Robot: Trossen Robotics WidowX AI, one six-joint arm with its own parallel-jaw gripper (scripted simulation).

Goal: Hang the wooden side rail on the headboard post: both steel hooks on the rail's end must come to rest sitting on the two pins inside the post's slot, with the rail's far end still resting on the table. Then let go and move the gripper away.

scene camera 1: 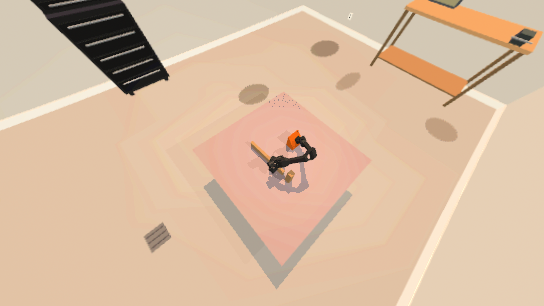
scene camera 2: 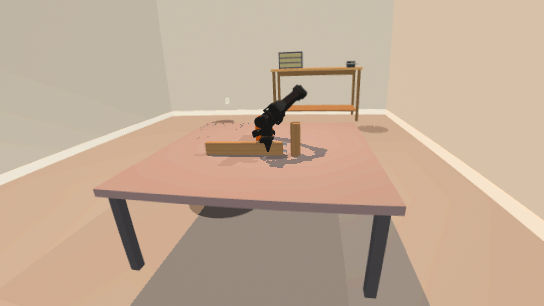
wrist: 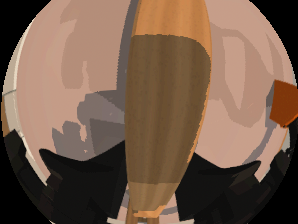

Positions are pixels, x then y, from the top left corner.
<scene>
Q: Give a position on a wooden side rail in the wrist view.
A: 170,63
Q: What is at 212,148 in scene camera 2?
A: A wooden side rail.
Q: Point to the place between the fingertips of my gripper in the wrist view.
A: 153,140
</scene>
